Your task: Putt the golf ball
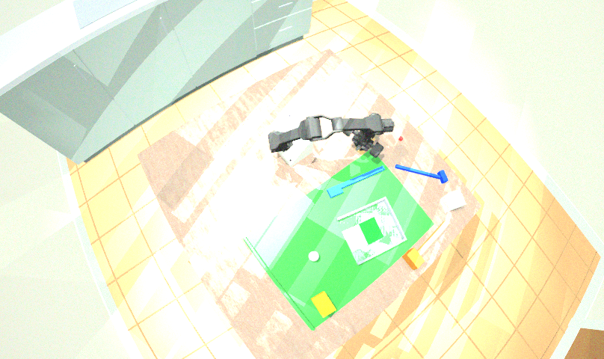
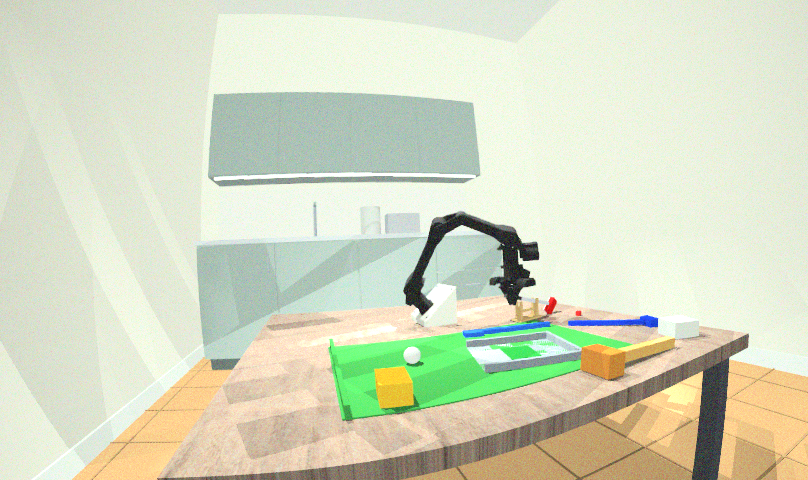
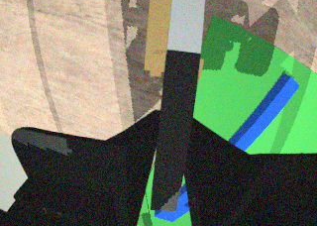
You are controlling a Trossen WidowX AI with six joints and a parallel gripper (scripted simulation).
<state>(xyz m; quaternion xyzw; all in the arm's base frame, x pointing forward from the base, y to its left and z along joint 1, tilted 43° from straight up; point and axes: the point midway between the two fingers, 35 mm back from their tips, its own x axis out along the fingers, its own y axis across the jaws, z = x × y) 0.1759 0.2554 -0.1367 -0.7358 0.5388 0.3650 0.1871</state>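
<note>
Now: the wooden rack 7 cm to the left of my gripper tip, 3 cm below it and 3 cm behind it. Also, from my gripper tip: blue putter: 26 cm to the left, 24 cm ahead, 5 cm below; red putter: 10 cm to the left, 4 cm behind; tiny red cube: 27 cm to the left, 6 cm below, 3 cm ahead.
</note>
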